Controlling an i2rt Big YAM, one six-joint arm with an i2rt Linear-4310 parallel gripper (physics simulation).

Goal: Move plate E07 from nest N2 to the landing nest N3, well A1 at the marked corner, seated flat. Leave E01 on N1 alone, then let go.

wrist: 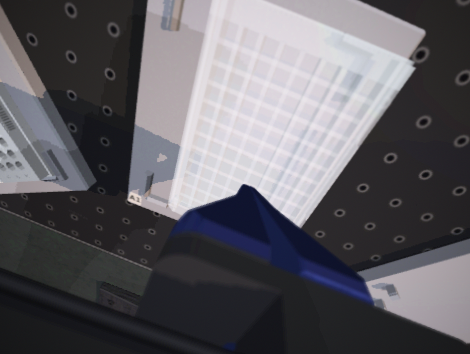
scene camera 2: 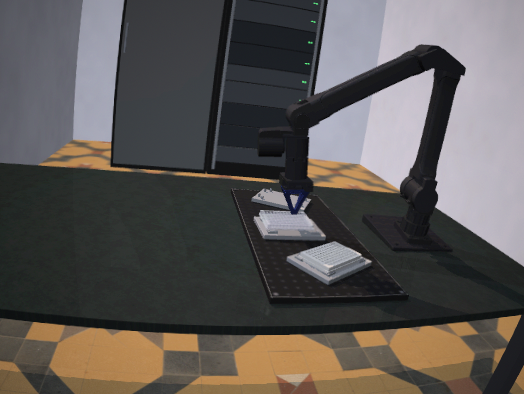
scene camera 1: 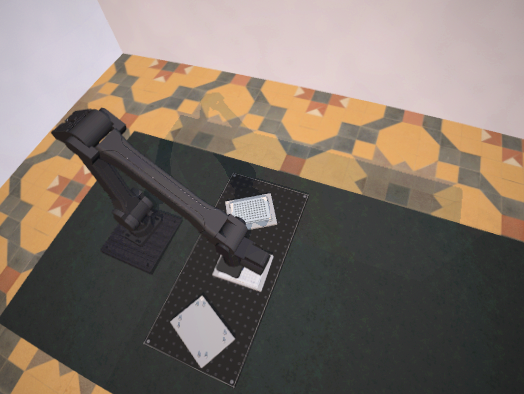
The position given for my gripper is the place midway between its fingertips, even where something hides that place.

Note:
My gripper (scene camera 2: pixel 293 214) is shut, holding nothing. Also in view: a clear well plate (scene camera 2: pixel 273 220).
The clear well plate also shows in the wrist view (wrist: pixel 281 103). My gripper is seen too in the wrist view (wrist: pixel 243 195).

